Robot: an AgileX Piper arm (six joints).
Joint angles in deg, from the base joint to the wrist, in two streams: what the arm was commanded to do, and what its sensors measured. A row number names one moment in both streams.
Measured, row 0:
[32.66, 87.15, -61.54, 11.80, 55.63, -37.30]
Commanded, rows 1 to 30:
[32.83, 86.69, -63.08, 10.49, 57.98, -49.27]
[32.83, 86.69, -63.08, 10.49, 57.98, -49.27]
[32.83, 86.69, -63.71, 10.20, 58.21, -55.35]
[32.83, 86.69, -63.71, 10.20, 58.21, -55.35]
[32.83, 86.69, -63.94, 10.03, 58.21, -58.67]
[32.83, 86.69, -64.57, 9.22, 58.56, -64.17]
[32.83, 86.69, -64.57, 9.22, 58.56, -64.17]
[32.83, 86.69, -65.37, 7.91, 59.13, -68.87]
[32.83, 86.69, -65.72, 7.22, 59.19, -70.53]
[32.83, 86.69, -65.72, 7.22, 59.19, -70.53]
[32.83, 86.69, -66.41, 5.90, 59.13, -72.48]
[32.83, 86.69, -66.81, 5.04, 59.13, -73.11]
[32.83, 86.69, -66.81, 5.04, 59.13, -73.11]
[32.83, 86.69, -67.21, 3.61, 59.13, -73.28]
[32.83, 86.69, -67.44, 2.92, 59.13, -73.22]
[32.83, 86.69, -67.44, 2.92, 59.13, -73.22]
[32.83, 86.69, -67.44, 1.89, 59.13, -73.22]
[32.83, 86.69, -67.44, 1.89, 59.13, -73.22]
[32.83, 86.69, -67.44, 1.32, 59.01, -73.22]
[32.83, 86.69, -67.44, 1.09, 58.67, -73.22]
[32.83, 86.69, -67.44, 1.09, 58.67, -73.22]
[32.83, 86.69, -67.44, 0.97, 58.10, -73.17]
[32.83, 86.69, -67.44, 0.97, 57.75, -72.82]
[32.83, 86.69, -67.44, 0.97, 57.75, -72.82]
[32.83, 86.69, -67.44, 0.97, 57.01, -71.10]
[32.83, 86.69, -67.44, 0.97, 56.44, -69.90]
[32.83, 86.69, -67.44, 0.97, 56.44, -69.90]
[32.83, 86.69, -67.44, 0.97, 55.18, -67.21]
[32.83, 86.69, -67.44, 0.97, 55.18, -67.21]
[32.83, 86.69, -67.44, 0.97, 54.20, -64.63]
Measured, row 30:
[32.66, 87.15, -67.27, 1.15, 55.58, -68.12]
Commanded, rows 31 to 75:
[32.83, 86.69, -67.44, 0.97, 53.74, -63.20]
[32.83, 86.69, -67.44, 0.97, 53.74, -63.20]
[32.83, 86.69, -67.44, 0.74, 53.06, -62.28]
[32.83, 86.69, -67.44, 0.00, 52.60, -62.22]
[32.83, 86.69, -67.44, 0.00, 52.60, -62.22]
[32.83, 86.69, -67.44, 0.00, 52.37, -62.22]
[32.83, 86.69, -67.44, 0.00, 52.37, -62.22]
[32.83, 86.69, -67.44, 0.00, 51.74, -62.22]
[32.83, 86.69, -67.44, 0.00, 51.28, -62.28]
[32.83, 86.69, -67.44, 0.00, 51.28, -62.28]
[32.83, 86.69, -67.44, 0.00, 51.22, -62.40]
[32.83, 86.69, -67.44, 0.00, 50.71, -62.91]
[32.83, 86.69, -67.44, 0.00, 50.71, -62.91]
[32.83, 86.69, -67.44, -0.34, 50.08, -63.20]
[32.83, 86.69, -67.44, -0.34, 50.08, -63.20]
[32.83, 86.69, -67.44, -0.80, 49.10, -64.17]
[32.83, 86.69, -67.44, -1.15, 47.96, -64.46]
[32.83, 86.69, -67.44, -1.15, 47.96, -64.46]
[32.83, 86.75, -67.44, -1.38, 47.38, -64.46]
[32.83, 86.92, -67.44, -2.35, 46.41, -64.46]
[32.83, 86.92, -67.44, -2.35, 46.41, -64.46]
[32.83, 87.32, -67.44, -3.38, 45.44, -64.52]
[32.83, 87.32, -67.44, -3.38, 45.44, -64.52]
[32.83, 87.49, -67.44, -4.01, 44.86, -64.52]
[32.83, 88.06, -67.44, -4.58, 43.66, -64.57]
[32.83, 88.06, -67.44, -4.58, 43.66, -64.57]
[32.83, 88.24, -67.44, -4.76, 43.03, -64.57]
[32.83, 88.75, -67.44, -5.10, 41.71, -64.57]
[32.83, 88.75, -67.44, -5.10, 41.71, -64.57]
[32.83, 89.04, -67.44, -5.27, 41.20, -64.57]
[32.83, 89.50, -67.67, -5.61, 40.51, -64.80]
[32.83, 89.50, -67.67, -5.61, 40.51, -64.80]
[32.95, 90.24, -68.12, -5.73, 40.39, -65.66]
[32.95, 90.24, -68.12, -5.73, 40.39, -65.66]
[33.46, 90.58, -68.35, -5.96, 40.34, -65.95]
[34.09, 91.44, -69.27, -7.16, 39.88, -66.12]
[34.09, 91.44, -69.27, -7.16, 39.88, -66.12]
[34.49, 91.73, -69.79, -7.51, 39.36, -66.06]
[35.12, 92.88, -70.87, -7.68, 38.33, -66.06]
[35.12, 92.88, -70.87, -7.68, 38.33, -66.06]
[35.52, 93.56, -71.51, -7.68, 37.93, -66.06]
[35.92, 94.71, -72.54, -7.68, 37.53, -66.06]
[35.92, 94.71, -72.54, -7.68, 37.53, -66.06]
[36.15, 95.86, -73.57, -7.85, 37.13, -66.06]
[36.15, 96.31, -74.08, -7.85, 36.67, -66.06]
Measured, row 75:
[35.92, 95.00, -72.65, -7.45, 37.70, -65.72]
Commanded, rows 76 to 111:
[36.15, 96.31, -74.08, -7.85, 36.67, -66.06]
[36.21, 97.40, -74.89, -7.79, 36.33, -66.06]
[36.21, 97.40, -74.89, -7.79, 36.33, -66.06]
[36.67, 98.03, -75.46, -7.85, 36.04, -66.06]
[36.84, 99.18, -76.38, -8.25, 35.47, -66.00]
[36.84, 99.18, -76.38, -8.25, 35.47, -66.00]
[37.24, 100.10, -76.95, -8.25, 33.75, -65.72]
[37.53, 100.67, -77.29, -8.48, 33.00, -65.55]
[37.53, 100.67, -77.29, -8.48, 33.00, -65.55]
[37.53, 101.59, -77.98, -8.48, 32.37, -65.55]
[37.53, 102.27, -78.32, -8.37, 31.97, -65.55]
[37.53, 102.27, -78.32, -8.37, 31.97, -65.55]
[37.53, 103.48, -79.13, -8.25, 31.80, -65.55]
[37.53, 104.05, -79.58, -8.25, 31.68, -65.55]
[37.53, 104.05, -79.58, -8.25, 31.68, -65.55]
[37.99, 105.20, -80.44, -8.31, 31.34, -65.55]
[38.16, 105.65, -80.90, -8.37, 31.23, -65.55]
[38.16, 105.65, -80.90, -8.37, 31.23, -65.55]
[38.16, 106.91, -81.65, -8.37, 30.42, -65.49]
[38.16, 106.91, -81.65, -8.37, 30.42, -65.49]
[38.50, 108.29, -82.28, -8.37, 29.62, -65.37]
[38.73, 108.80, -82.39, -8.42, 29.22, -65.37]
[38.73, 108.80, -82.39, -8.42, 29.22, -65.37]
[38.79, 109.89, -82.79, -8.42, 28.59, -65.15]
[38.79, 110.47, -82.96, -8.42, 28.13, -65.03]
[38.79, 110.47, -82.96, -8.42, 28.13, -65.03]
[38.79, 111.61, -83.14, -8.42, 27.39, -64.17]
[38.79, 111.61, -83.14, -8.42, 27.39, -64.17]
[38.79, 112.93, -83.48, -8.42, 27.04, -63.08]
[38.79, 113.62, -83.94, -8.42, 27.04, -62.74]
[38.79, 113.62, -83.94, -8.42, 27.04, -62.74]
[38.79, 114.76, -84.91, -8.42, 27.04, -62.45]
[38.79, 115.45, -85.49, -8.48, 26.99, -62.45]
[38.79, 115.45, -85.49, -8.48, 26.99, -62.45]
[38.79, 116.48, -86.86, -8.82, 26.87, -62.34]
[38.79, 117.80, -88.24, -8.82, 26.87, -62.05]
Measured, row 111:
[38.62, 116.43, -86.40, -8.48, 27.22, -62.97]
